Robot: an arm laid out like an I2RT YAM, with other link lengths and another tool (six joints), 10 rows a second.
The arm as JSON. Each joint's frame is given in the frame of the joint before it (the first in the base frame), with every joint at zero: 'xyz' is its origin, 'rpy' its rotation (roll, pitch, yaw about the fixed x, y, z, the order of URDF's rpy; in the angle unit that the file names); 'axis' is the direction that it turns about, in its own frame. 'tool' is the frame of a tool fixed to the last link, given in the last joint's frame.
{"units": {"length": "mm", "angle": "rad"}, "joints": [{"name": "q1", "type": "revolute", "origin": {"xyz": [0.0, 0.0, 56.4], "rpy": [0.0, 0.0, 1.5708]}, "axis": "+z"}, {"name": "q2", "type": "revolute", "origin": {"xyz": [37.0, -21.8, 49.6], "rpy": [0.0, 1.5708, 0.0]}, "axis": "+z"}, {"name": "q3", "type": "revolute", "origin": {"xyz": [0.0, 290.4, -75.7], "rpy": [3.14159, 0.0, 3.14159]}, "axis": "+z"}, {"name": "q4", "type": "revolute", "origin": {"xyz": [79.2, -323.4, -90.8], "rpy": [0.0, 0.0, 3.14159]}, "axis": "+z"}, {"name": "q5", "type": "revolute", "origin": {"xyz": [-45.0, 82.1, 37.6], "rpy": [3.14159, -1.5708, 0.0]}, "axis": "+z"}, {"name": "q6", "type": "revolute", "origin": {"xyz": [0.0, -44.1, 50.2], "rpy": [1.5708, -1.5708, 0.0]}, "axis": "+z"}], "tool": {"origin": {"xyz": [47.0, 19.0, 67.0], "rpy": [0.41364, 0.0, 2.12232]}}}
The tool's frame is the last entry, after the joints.
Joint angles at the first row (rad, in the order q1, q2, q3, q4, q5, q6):
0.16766, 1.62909, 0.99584, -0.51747, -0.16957, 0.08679
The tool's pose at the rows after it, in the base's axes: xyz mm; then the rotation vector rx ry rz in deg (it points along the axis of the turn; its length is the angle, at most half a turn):
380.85 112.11 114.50 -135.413 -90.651 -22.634
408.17 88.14 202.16 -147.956 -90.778 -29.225
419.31 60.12 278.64 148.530 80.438 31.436
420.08 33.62 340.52 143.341 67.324 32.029
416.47 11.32 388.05 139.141 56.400 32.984
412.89 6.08 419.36 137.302 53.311 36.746
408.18 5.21 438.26 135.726 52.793 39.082
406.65 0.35 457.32 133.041 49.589 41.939
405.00 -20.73 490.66 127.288 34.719 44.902
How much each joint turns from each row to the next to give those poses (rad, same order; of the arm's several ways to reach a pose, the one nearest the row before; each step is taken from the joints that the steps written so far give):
-0.01107, -0.03510, 0.08126, -0.04808, 0.05073, 0.01868
-0.02097, -0.05415, 0.20371, -0.13503, 0.17436, 0.00002
-0.01411, -0.02556, 0.18312, -0.10148, 0.20561, -0.00001
-0.01451, -0.00992, 0.14800, -0.06294, 0.18043, -0.00038
-0.01562, -0.00269, 0.11174, -0.02899, 0.14077, -0.00076
-0.00726, -0.00228, 0.07631, -0.01258, 0.01792, -0.00037
0.00039, -0.00761, 0.04010, -0.00347, 0.00153, -0.01260
-0.00192, -0.01223, 0.02093, 0.03781, 0.03319, -0.01337
-0.00840, -0.01640, 0.01604, 0.11405, 0.17814, -0.00075

